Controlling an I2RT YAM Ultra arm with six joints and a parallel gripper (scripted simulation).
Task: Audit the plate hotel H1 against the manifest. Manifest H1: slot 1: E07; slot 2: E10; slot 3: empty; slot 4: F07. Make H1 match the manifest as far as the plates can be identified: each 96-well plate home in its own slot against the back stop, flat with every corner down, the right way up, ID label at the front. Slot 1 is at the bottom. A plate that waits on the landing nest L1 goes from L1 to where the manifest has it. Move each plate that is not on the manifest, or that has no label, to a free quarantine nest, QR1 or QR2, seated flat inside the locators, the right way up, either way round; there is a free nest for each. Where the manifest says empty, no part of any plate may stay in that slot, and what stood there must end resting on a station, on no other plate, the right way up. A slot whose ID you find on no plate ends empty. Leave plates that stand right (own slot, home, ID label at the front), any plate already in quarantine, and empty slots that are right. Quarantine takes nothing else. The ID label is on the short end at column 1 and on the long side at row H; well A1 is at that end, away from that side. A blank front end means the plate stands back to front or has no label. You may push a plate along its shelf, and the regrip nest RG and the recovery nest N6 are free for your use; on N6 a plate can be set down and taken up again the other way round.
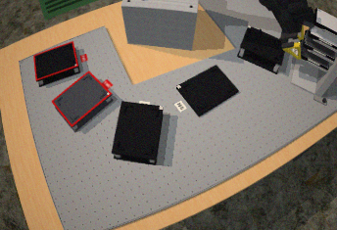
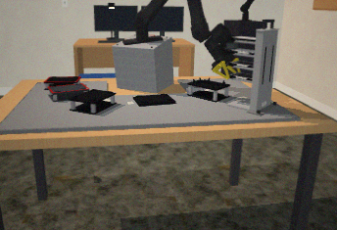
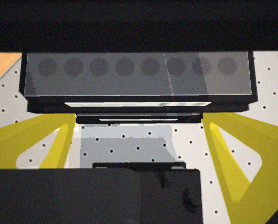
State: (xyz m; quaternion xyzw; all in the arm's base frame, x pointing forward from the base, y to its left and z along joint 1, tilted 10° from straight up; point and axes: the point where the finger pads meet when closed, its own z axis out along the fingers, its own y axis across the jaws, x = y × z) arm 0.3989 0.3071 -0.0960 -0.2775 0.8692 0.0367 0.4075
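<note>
Right now my hand is 110 mm past the black regrip nest RG, 60 mm to the left of it and 60 mm above it. From my hand the other things lie so: pale grey 96-well plate: 50 mm ahead, 30 mm to the left, 110 mm above; then H1 tag: 40 mm behind, 90 mm to the left, 120 mm below; then plate hotel H1: 120 mm ahead, 70 mm to the left, 40 mm above.
</note>
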